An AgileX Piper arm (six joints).
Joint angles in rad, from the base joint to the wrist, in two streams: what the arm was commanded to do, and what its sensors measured. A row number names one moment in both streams.
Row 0, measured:
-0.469 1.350 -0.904 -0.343 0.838 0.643
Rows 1 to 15, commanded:
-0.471 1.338 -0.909 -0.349 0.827 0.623
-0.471 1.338 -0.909 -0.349 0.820 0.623
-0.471 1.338 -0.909 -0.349 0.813 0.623
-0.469 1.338 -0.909 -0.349 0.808 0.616
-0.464 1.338 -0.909 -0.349 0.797 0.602
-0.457 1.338 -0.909 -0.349 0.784 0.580
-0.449 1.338 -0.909 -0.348 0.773 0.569
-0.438 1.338 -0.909 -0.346 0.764 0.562
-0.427 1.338 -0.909 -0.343 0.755 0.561
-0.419 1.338 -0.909 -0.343 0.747 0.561
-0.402 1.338 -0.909 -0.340 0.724 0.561
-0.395 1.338 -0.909 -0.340 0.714 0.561
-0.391 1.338 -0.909 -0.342 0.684 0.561
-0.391 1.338 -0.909 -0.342 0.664 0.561
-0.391 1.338 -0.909 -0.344 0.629 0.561
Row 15, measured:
-0.402 1.350 -0.904 -0.350 0.748 0.572
